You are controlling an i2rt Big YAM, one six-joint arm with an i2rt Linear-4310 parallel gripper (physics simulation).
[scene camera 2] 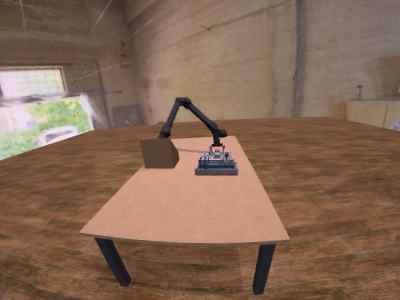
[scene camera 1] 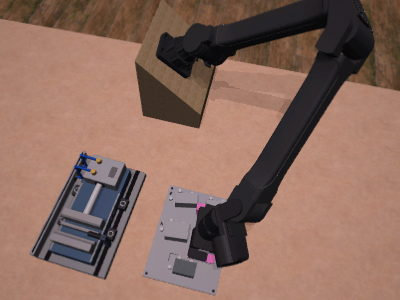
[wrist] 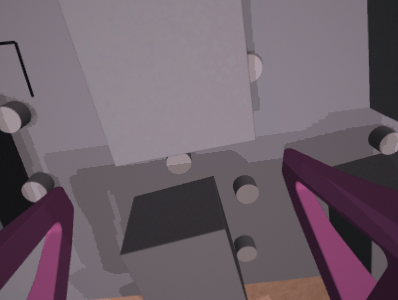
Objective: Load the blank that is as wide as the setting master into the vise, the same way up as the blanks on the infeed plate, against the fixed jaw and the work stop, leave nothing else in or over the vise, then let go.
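Seen in the pictures: gripper, between the fingertips: point(scene camera 1: 197, 239) point(wrist: 176, 178); arm's base, origin of its link: point(scene camera 2: 161, 144) point(scene camera 1: 174, 56).
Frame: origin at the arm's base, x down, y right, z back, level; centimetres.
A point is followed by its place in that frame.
Observation:
My gripper point(scene camera 1: 205, 232) @(x 16.7, y -15.0, z -46.5 cm) point(scene camera 2: 217, 149) @(x 16.7, y -15.0, z -46.5 cm) point(wrist: 176, 178) @(x 16.7, y -15.0, z -46.5 cm) is open and empty, low over the right side of the grey infeed plate point(scene camera 1: 155, 265) @(x 17.1, y -5.5, z -54.9 cm) point(wrist: 310, 50) @(x 17.2, y -10.7, z -40.5 cm). In the wrist view a narrow grey block point(wrist: 182, 265) @(x 13.6, y -16.8, z -46.6 cm) lies low between the spread fingers, and a wider light-grey block point(wrist: 170, 75) @(x 13.6, y -10.1, z -45.7 cm) lies ahead of them. That wider block point(scene camera 1: 177, 231) @(x 13.6, y -9.6, z -46.3 cm) is mid-plate in scene camera 1, with another grey block point(scene camera 1: 187, 199) @(x 13.6, y -10.7, z -37.2 cm) at the top end and a dark grey-green block point(scene camera 1: 184, 268) @(x 14.7, y -12.9, z -54.8 cm) at the bottom. The vise point(scene camera 1: 102, 170) @(x 8.4, y 12.4, z -35.1 cm) point(scene camera 2: 216, 171) @(x 14.8, y 23.2, z -43.4 cm) stands left of the plate; its blue bed shows between two grey bars. Which block is the setting master I cannot tell.
Short round pins point(wrist: 246, 190) @(x 16.4, y -16.0, z -43.6 cm) stand on the plate around the blocks. A wooden wedge-shaped block point(scene camera 1: 170, 95) @(x 4.1, y -1.0, z -10.9 cm) point(scene camera 2: 159, 154) @(x 5.7, y 7.6, z 0.1 cm) stands behind the vise and plate, near the arm's base. Blue levers point(scene camera 1: 87, 157) @(x 7.1, y 16.9, z -32.7 cm) and a dark rod point(scene camera 1: 96, 234) @(x 8.4, y 9.1, z -51.6 cm) stick out on the vise.

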